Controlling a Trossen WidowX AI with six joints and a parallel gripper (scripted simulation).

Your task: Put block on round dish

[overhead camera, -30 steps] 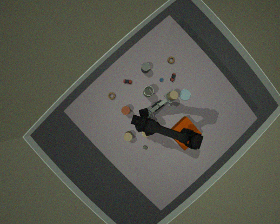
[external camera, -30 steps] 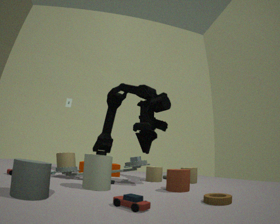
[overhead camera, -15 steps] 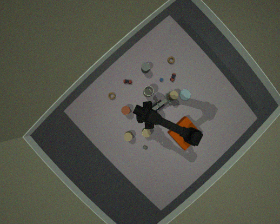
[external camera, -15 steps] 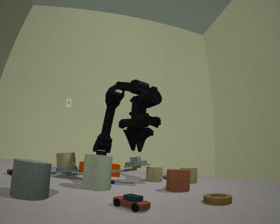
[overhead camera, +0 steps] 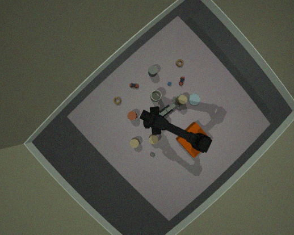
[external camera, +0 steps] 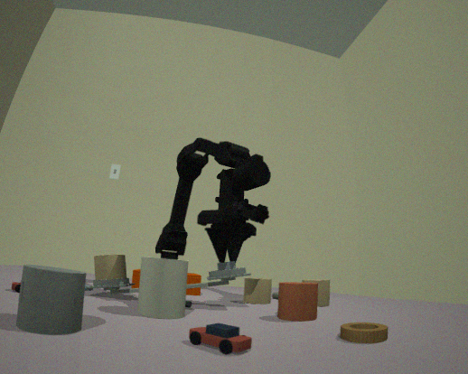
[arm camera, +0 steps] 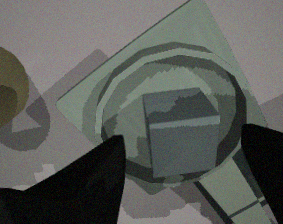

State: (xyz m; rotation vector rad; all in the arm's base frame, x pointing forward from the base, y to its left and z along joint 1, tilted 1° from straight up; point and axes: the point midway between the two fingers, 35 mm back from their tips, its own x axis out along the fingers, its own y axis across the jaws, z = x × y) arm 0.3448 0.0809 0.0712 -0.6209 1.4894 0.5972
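The grey block is 1 cm below my gripper tip. Also, from my gripper tip: hollow pale cylinder: 15 cm to the right, 11 cm ahead, 6 cm below; then blue piece: 31 cm to the right, 9 cm below, 9 cm ahead; then orange cylinder: 15 cm ahead, 7 cm to the left, 6 cm below.
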